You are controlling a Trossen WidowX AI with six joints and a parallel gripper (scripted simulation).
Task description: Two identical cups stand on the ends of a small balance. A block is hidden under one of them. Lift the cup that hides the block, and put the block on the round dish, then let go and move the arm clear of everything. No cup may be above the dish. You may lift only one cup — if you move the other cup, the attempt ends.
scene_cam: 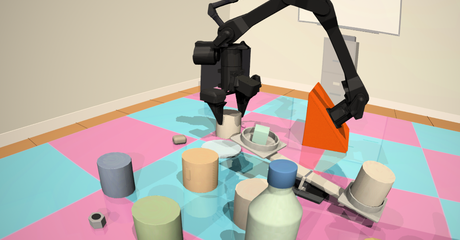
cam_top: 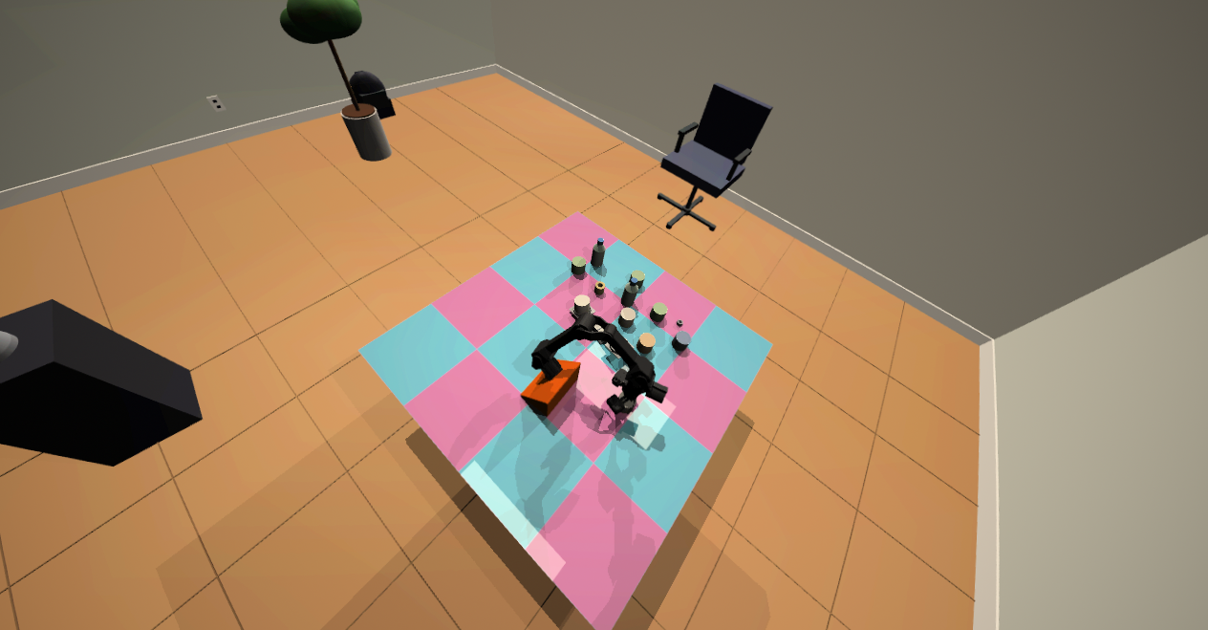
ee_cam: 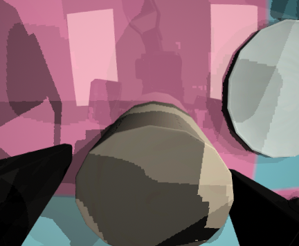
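My gripper tip is 14 cm short of the pale green block, 17 cm to the right of it and 5 cm below it. From my gripper tip the other things lie so: tan cylinder (28 cm ahead, 12 cm to the left); round dish (10 cm ahead, 4 cm to the left, 4 cm below); pebble (14 cm ahead, 6 cm to the right, 3 cm below).
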